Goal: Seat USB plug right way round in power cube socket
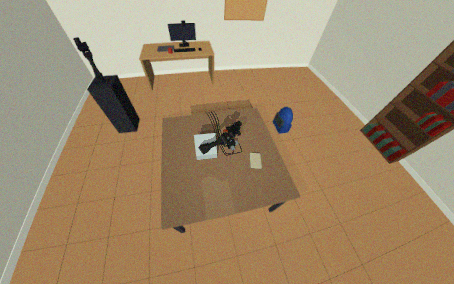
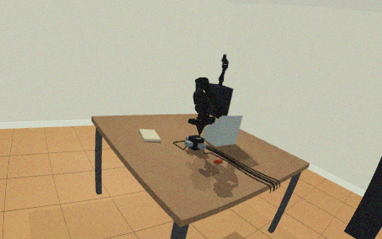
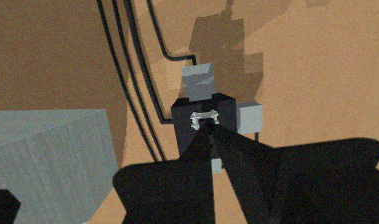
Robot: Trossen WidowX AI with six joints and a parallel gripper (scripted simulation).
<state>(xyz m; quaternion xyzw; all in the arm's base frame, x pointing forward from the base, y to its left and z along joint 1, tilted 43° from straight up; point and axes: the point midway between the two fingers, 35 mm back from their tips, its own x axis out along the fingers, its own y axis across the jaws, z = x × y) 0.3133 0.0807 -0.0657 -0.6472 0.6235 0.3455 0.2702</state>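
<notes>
Now: the socket 4 cm below my gripper tip. Round my gripper tip: small piece: 20 cm to the left, 10 cm below, 2 cm behind; pad: 26 cm to the right, 23 cm ahead, 10 cm below.
</notes>
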